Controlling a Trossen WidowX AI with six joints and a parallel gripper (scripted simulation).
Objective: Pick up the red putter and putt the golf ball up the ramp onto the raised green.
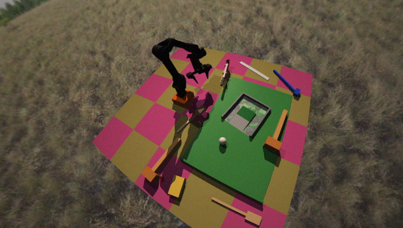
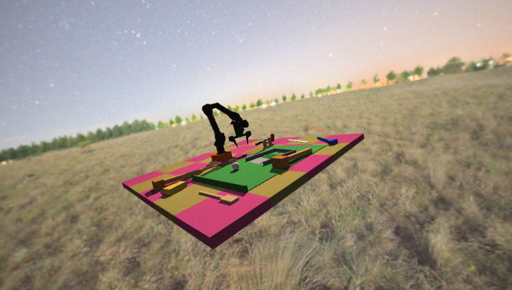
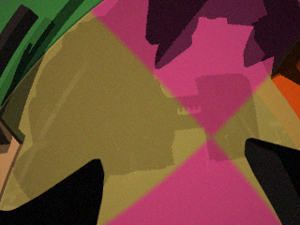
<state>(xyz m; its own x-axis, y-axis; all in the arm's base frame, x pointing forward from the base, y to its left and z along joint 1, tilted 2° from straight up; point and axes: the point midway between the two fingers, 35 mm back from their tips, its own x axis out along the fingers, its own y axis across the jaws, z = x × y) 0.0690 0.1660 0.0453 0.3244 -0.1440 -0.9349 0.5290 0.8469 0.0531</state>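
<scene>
Right now my gripper tip is 18 cm to the right of the tan rest, 10 cm short of it and 2 cm above it. The rest, counted from my gripper tip: golf ball: 34 cm ahead, 33 cm to the right, 3 cm below; white bar: 35 cm to the left, 28 cm ahead, 5 cm below; green mat: 40 cm ahead, 16 cm to the right, 5 cm below.
</scene>
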